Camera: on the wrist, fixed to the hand. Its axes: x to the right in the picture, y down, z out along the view.
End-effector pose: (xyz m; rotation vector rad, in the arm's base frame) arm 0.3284 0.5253 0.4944 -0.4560 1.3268 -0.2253
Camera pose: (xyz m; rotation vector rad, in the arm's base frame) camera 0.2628 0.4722 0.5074 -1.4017 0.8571 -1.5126
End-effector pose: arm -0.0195 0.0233 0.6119 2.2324 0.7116 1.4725
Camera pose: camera -0.0966 0.0599 0.6095 0.8950 1.8041 0.7344
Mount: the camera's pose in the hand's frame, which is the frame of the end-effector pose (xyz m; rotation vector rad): -0.0051 -0.0466 -0.0714 -0.0016 0.1398 -1.5172
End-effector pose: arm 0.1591 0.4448 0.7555 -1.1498 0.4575 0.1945
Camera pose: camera 0.1544 0.3613 0.7731 -1.2407 -0.3741 -1.1998
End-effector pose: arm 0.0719 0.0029 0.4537 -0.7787 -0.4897 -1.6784
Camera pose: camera 0.0107 -0.0308 0.4046 0.1569 1.0362 2.8277
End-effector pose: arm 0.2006 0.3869 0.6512 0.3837 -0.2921 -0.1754
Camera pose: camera 0.2128 0.3699 0.5684 0.5485 0.1982 -1.6262
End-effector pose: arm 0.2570 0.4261 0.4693 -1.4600 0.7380 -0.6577
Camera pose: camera 0.2004 0.3845 0.5179 -1.8233 -0.4513 -1.8751
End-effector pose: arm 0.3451 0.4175 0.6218 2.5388 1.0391 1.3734
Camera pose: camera 0.2640 0.4330 0.6438 0.8897 2.1500 0.9255
